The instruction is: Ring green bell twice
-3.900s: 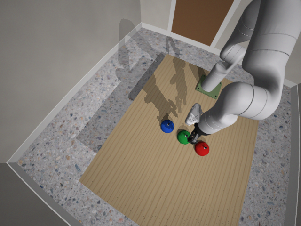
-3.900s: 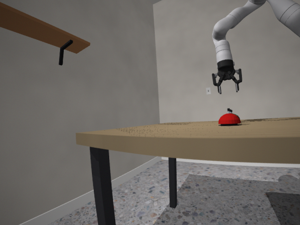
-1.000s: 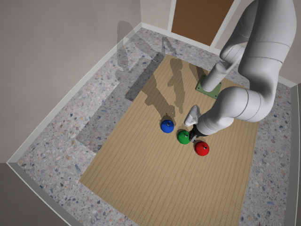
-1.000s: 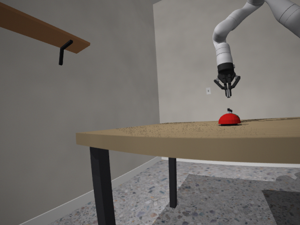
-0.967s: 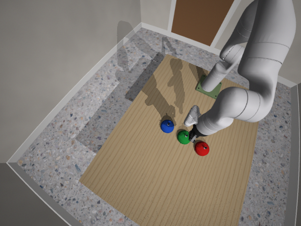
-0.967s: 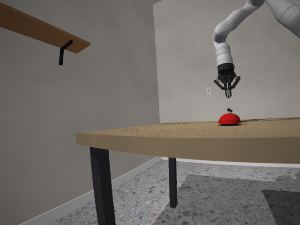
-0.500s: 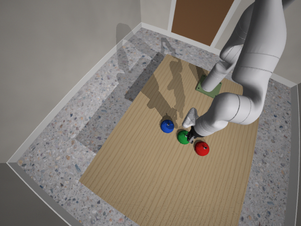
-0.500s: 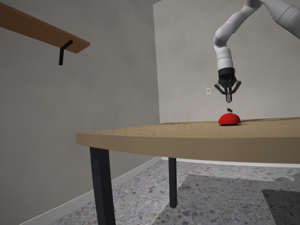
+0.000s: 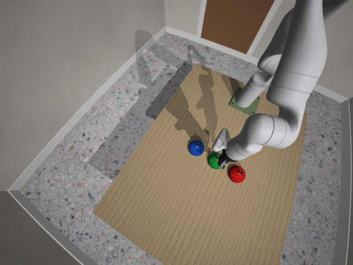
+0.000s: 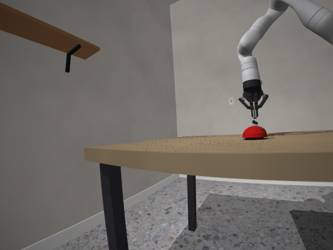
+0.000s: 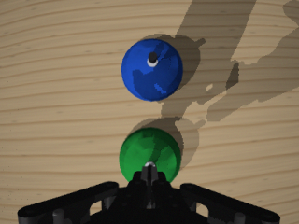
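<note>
Now: hand 6 cm above the green bell. Also, from my hand: red bell 12 cm to the left, 6 cm below, 2 cm ahead; then blue bell 12 cm to the right, 6 cm below, 2 cm behind.
</note>
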